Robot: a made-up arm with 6 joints. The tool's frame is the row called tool.
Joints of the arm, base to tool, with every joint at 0 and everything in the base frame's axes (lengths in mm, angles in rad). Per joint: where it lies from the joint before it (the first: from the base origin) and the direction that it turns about. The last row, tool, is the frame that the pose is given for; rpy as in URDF.
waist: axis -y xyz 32 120 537
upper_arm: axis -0.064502 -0.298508 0.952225 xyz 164 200 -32
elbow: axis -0.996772 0.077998 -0.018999 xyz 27 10 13
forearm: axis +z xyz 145 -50 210
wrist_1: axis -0.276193 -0.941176 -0.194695 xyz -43 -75 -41
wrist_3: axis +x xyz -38 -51 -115
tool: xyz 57 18 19 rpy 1.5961 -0.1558 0.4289
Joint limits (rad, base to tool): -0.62..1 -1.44..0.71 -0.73..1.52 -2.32..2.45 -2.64..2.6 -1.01..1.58
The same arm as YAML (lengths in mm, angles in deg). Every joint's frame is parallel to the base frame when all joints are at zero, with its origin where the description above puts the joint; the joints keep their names.
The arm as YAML. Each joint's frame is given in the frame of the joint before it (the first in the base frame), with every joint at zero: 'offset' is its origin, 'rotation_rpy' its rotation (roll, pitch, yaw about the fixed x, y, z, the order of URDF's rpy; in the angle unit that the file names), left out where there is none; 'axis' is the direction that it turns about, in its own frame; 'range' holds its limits. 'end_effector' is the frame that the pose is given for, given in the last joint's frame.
length_unit: mm
angle_unit: deg
chain:
  - id: waist
    offset: [32.0, 120.0, 537.0]
    axis: [0.0, -1.0, 0.0]
    range: [-35.52, 57.3]
  - id: upper_arm
    offset: [164.0, 200.0, -32.0]
    axis: [-0.064502, -0.298508, 0.952225]
    range: [-82.51, 40.68]
  - id: elbow
    offset: [27.0, 10.0, 13.0]
    axis: [-0.996772, 0.077998, -0.018999]
    range: [-41.83, 87.09]
  - id: forearm
    offset: [145.0, -50.0, 210.0]
    axis: [0.0, 0.0, 1.0]
    range: [-132.93, 140.37]
  - id: wrist_1
    offset: [-43.0, -75.0, -41.0]
    axis: [-0.276193, -0.941176, -0.194695]
    range: [-151.26, 148.97]
  - id: wrist_3
    offset: [-38.0, -51.0, -115.0]
    axis: [1.0, 0.0, 0.0]
    range: [-57.87, 90.53]
end_effector:
  offset: [57.0, 18.0, 19.0]
  rotation_rpy: [91.45, -8.93, 24.57]

